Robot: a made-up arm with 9 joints. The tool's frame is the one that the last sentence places.
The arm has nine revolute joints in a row. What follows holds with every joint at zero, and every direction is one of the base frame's.
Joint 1 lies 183.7 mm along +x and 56.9 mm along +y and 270.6 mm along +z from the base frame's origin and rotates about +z.
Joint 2 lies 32.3 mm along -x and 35.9 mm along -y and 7.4 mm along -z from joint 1 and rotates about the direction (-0.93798, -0.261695, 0.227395).
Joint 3 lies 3 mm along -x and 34.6 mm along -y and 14.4 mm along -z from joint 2 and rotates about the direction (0.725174, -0.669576, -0.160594).
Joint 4 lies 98.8 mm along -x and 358.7 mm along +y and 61 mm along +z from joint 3 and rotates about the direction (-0.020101, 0.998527, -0.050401).
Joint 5 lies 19.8 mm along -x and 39.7 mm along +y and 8.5 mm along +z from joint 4 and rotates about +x.
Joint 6 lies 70.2 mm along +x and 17.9 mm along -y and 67.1 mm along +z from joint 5 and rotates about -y.
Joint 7 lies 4.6 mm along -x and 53.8 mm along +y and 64.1 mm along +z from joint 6 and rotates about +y.
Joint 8 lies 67.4 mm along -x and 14.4 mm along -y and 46.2 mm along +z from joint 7 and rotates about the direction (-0.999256, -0.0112, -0.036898).
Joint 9 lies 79.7 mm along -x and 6.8 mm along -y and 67.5 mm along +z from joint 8 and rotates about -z.
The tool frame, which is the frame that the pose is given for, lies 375.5 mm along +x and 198.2 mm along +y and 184.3 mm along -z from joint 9; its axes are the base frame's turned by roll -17.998, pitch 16.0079 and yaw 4.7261 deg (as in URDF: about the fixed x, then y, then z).
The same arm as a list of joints. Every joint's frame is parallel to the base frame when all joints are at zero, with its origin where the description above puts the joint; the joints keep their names.
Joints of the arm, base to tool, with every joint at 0 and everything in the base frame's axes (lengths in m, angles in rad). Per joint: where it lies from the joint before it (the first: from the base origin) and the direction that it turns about. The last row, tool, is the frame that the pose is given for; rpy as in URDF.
joint 1: axis +z xyz 0.1837 0.0569 0.2706
joint 2: axis -0.93798 -0.261695 0.227395 xyz -0.0323 -0.0359 -0.0074
joint 3: axis 0.725174 -0.669576 -0.160594 xyz -0.0030 -0.0346 -0.0144
joint 4: axis -0.020101 0.998527 -0.050401 xyz -0.0988 0.3587 0.0610
joint 5: axis +x xyz -0.0198 0.0397 0.0085
joint 6: axis -y xyz 0.0702 -0.0179 0.0671
joint 7: axis +y xyz -0.0046 0.0538 0.0641
joint 8: axis -0.999256 -0.0112 -0.036898 xyz -0.0674 -0.0144 0.0462
joint 9: axis -z xyz -0.0797 -0.0068 0.0675
tool: xyz 0.3755 0.1982 -0.1843 rpy -0.3141 0.2794 0.0825

